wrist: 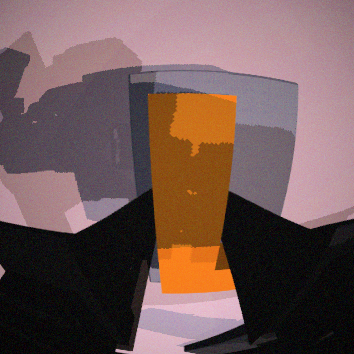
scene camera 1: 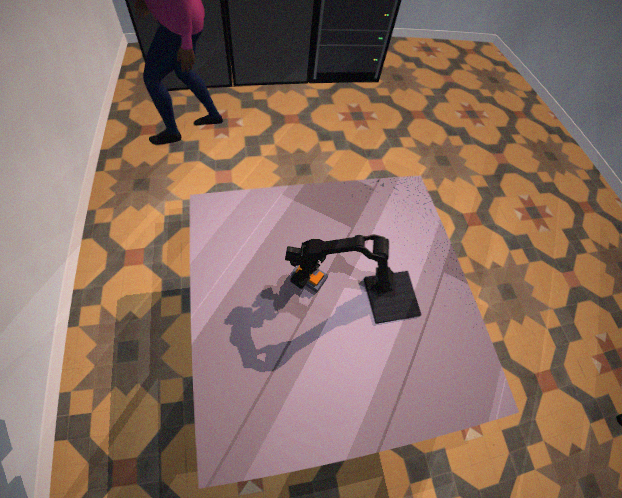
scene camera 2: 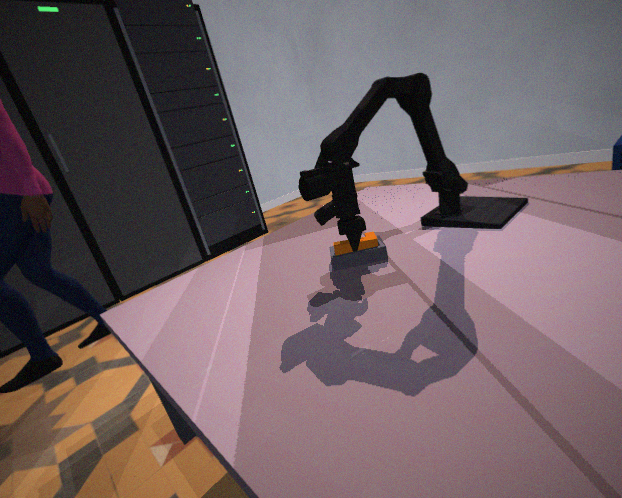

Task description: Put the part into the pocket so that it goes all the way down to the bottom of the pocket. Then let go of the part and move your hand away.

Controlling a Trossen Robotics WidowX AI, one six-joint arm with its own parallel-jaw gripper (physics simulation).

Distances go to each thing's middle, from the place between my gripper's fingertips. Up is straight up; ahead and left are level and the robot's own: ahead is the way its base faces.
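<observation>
The grey pocket block (wrist: pixel 266 109) has my hand 20 mm above it, 20 mm past it and 10 mm to the left of it. And there is the orange L-shaped part (wrist: pixel 191 135), which, counted from my hand, is 10 mm behind, 10 mm above and 10 mm to the left.
</observation>
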